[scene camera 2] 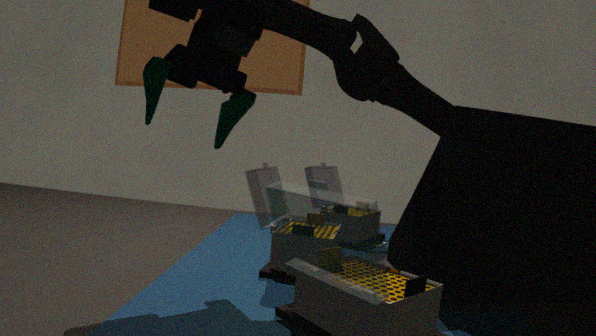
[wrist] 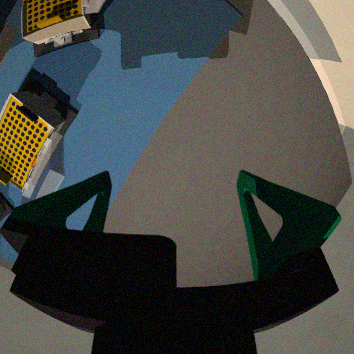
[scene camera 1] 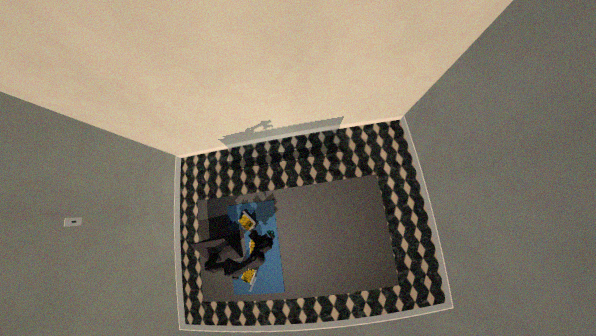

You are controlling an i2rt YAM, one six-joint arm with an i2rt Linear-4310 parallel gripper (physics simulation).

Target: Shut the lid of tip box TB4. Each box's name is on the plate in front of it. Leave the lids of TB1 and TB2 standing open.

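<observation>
Three tip boxes with yellow perforated racks stand on the blue mat. The box nearest scene camera 2 has its rack uncovered. The middle box and the far box also show yellow racks. In scene camera 2, upright clear lids and a slanted clear panel rise around them. The name plates are too small or dark to read, so I cannot tell which box is TB4. My gripper is open and empty, well above the mat, beyond the boxes.
The blue mat lies on a grey table top. The dark arm reaches over the boxes from its base side. An orange-brown panel hangs on the wall behind. Arm shadows fall on the mat.
</observation>
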